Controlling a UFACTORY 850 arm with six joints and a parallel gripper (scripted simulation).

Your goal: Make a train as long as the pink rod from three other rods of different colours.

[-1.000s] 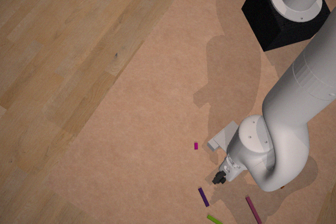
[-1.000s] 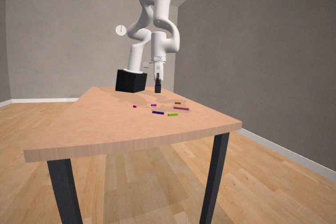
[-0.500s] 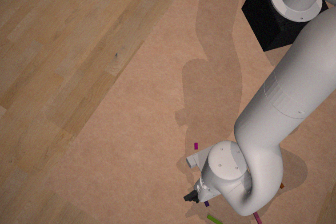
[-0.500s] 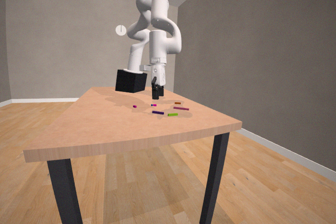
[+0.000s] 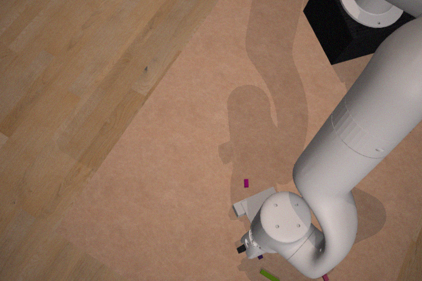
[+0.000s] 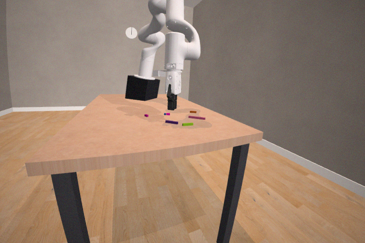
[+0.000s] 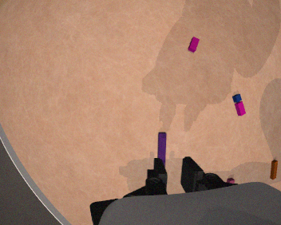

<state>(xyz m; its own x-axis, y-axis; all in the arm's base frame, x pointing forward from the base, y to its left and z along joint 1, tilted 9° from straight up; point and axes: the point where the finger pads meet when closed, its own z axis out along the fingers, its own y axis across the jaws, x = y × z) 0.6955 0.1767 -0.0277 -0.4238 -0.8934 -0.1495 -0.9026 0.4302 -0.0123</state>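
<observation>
Right now the purple rod is 8 cm below my hand. From my hand the other things lie so: lime rod (8 cm below, 7 cm to the left, 3 cm ahead); blue rod (14 cm behind, 8 cm below, 2 cm to the right); pink rod (14 cm to the left, 8 cm below, 7 cm behind).
</observation>
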